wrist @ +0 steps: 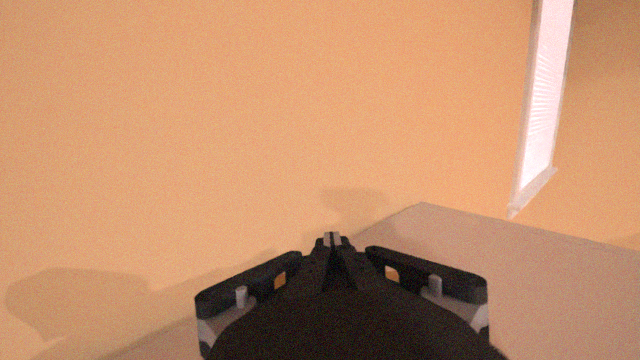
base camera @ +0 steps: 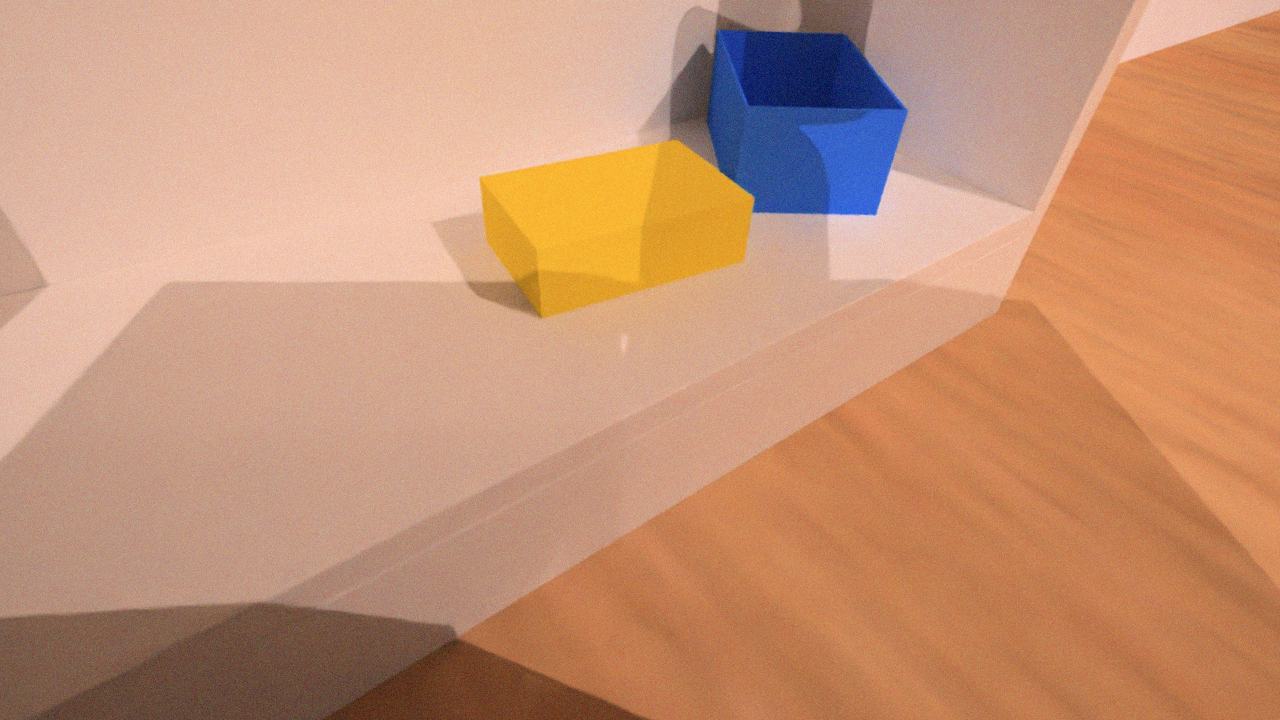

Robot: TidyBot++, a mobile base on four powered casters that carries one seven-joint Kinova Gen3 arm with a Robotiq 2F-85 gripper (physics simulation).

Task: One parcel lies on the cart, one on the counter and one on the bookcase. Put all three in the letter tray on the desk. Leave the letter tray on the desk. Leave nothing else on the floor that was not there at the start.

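Places are measured from the arm's base along level axes (x ahead, y left, z up), in millimetres.
Pixels of known places: gripper, fingertip midpoint: (wrist: 332,242).
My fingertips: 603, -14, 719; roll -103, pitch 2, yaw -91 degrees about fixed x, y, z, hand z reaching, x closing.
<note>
Ahead of a thing's pixels: the offset from my fingertips to its top centre, as dx, dy, dz. "spot": to the spot under its first point. Level surfaces: height alone.
My gripper (wrist: 332,242) is shut and empty, its fingertips together, in the lower middle of the wrist view. Behind it shows the flat greyish top of the bookcase (wrist: 530,270). Small orange-brown patches show through the gaps in the gripper's linkages; what they belong to is mostly hidden by the gripper, so I cannot tell if it is the parcel. In the base camera view, a low shelf of the bookcase (base camera: 358,385) holds a yellow box {-102, -17, -970} (base camera: 617,210). The letter tray, the desk, the cart and the counter do not show.
An open blue bin {+27, -157, -940} (base camera: 819,161) stands behind and right of the yellow box, near the shelf's side panel {spot: +11, -286, -963} (base camera: 971,107). Wooden floor {dz -1115} (base camera: 895,537) lies in front of the shelf. The wrist view shows an orange wall (wrist: 225,110) and a bright window {spot: +806, -1181, +171} (wrist: 547,95) at the right.
</note>
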